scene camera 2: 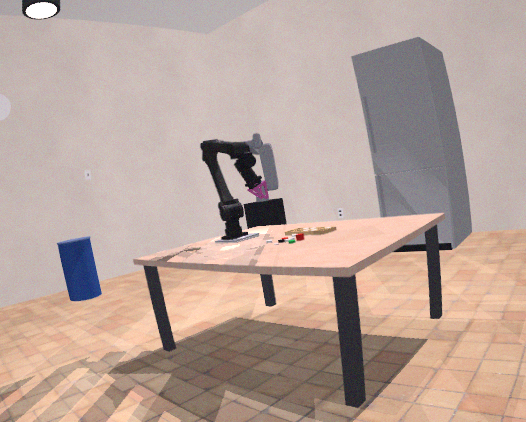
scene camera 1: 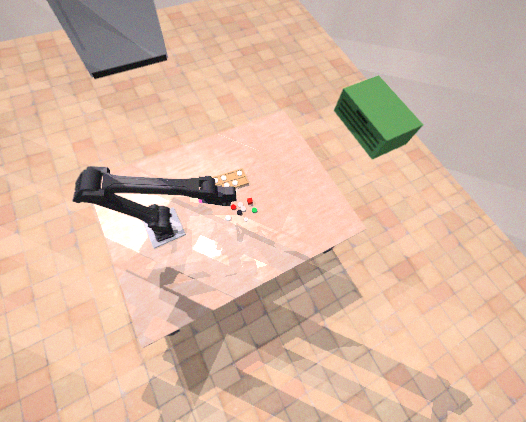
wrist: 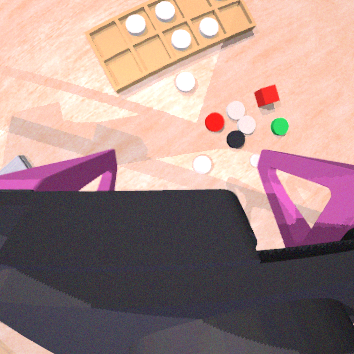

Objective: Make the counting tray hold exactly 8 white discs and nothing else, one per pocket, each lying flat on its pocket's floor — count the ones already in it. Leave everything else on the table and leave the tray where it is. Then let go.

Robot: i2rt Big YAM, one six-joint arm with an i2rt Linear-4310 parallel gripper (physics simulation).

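The counting tray [scene camera 1: 243, 181] [scene camera 2: 325, 231] [wrist: 159, 71] has two rows of pockets. White discs sit in several pockets, including one [wrist: 135, 24], another [wrist: 165, 10], a third [wrist: 181, 38] and a fourth [wrist: 209, 26]; another is cut by the wrist view's top edge. A loose white disc [wrist: 185, 81] lies before the tray; another [scene camera 1: 228, 218] [wrist: 202, 164] lies farther forward. Two pale discs [wrist: 236, 110] [wrist: 246, 124] touch or nearly touch. A small white disc [scene camera 1: 246, 220] [wrist: 255, 160] is partly behind a fingertip. My gripper [scene camera 2: 259, 190] [wrist: 190, 157] is open, empty, above the table.
Near the pale discs lie a red disc [scene camera 1: 233, 207] [wrist: 214, 122], a black disc [scene camera 1: 239, 212] [wrist: 235, 139], a green disc [scene camera 1: 254, 210] [wrist: 279, 126] and a red cube [scene camera 1: 250, 201] [wrist: 267, 95]. A grey fridge [scene camera 2: 410, 125] and blue bin [scene camera 2: 80, 270] stand off the table.
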